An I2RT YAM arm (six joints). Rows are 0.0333 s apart.
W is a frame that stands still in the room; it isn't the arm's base.
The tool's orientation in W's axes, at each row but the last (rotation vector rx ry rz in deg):
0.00 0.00 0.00
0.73 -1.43 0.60
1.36 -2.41 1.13
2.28 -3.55 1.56
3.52 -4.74 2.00
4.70 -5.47 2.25
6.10 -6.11 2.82
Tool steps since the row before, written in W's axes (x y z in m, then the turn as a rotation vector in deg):
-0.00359 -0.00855 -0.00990 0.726 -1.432 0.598
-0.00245 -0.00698 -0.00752 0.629 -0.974 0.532
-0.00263 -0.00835 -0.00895 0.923 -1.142 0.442
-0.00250 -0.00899 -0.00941 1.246 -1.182 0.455
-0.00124 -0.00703 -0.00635 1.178 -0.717 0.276
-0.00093 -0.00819 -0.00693 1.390 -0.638 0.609
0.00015 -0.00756 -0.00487 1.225 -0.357 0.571
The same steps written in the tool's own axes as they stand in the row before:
-0.00359 -0.00855 -0.00990 0.726 -1.432 0.598
-0.00271 -0.00705 -0.00737 0.632 -0.974 0.529
-0.00317 -0.00850 -0.00863 0.919 -1.150 0.430
-0.00332 -0.00927 -0.00887 1.241 -1.198 0.425
-0.00199 -0.00735 -0.00577 1.173 -0.743 0.224
-0.00188 -0.00867 -0.00610 1.419 -0.647 0.527
-0.00071 -0.00802 -0.00401 1.263 -0.362 0.476

